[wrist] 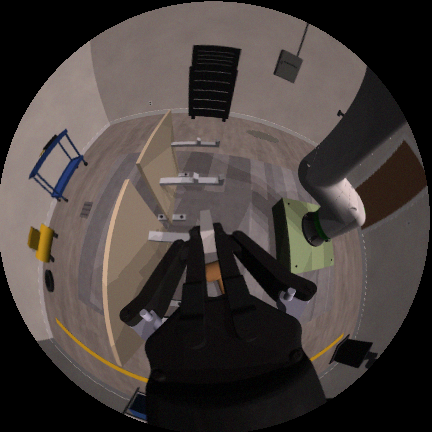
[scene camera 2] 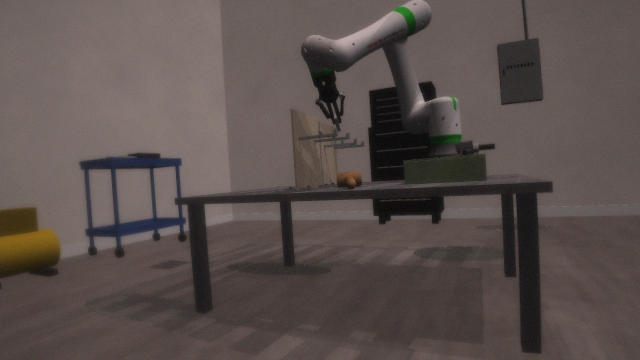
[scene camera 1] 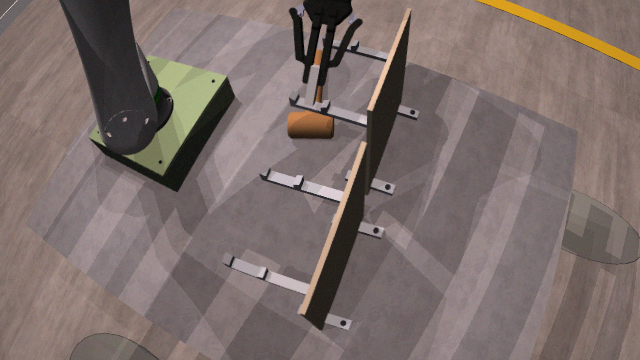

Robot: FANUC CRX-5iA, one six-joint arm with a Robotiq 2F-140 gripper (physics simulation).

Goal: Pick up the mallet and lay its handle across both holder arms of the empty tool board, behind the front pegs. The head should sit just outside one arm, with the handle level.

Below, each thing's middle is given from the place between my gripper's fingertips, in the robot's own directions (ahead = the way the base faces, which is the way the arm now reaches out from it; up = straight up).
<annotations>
Right now the orange mallet (scene camera 1: 301, 125) is 90 mm behind my hand, 180 mm to the left of it and 220 mm below it.
</annotations>
